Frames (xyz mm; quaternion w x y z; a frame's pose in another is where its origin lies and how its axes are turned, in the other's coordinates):
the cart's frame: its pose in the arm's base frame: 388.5 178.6 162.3 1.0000 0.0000 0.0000 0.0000
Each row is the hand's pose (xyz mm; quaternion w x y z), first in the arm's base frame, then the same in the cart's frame.
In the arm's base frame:
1: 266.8 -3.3 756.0 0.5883 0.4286 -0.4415 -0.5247
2: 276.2 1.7 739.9 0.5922 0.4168 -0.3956 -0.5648
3: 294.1 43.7 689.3 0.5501 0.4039 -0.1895 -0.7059
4: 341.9 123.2 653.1 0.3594 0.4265 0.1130 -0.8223
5: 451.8 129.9 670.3 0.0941 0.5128 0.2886 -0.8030
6: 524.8 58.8 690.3 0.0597 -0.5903 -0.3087 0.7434
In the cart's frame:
1: -121.7 -181.9 593.7 0.5883 0.4286 -0.4415 -0.5247
2: -112.3 -176.9 577.6 0.5922 0.4168 -0.3956 -0.5648
3: -94.4 -134.9 527.0 0.5501 0.4039 -0.1895 -0.7059
4: -46.6 -55.4 490.8 0.3594 0.4265 0.1130 -0.8223
5: 63.3 -48.7 508.0 0.0941 0.5128 0.2886 -0.8030
6: 136.3 -119.8 528.0 0.0597 -0.5903 -0.3087 0.7434

